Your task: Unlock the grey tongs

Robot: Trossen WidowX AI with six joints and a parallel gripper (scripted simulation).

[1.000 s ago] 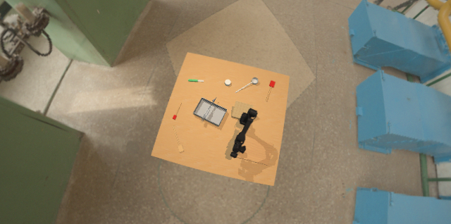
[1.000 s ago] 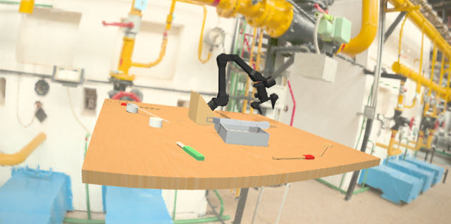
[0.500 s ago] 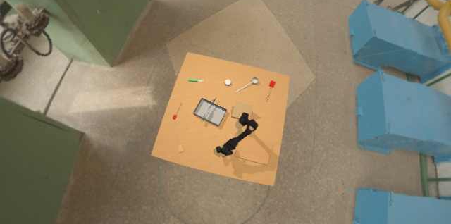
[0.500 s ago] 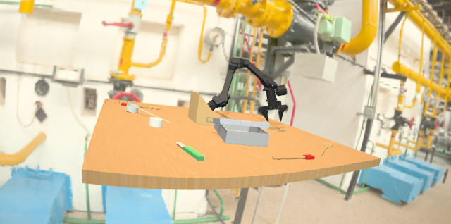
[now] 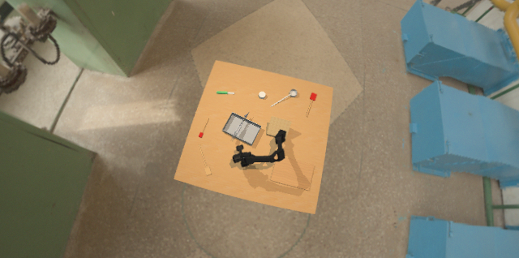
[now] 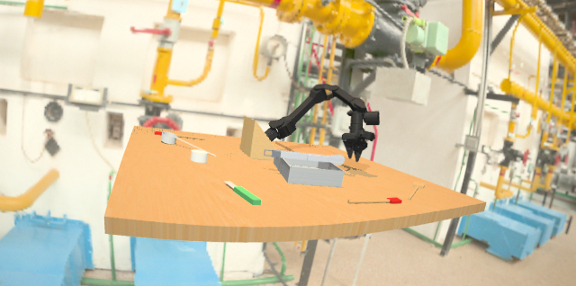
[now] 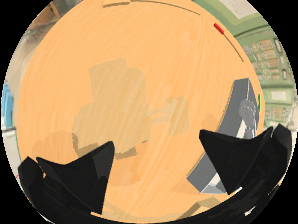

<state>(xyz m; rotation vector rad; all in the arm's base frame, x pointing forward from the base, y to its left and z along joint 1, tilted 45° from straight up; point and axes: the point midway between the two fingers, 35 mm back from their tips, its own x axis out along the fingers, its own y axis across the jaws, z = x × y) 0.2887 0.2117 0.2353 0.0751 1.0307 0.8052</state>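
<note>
The grey roasting tin lies 7 cm ahead of my gripper tip, 25 cm to the right of it and 3 cm below it. Also, from my gripper tip: red spatula (51 cm behind, 74 cm to the right, 5 cm below); then wooden board (49 cm behind, 5 cm below).
</note>
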